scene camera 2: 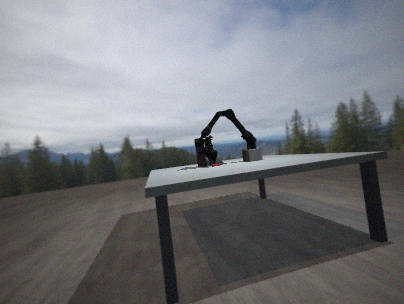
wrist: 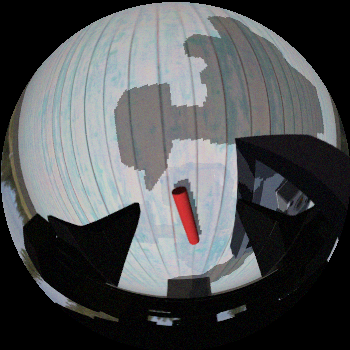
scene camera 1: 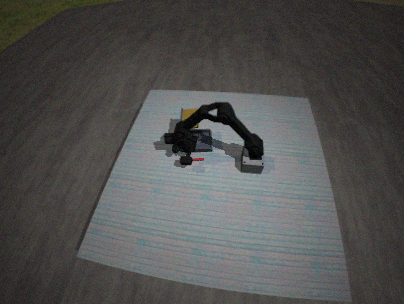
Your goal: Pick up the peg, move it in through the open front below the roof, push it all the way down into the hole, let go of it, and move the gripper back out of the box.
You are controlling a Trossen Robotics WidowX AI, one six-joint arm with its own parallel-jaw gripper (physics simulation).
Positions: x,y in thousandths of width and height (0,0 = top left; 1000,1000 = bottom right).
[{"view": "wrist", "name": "gripper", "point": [541,590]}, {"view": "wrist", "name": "box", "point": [753,461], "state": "touched by the gripper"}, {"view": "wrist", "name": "red peg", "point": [513,553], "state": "on the table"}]
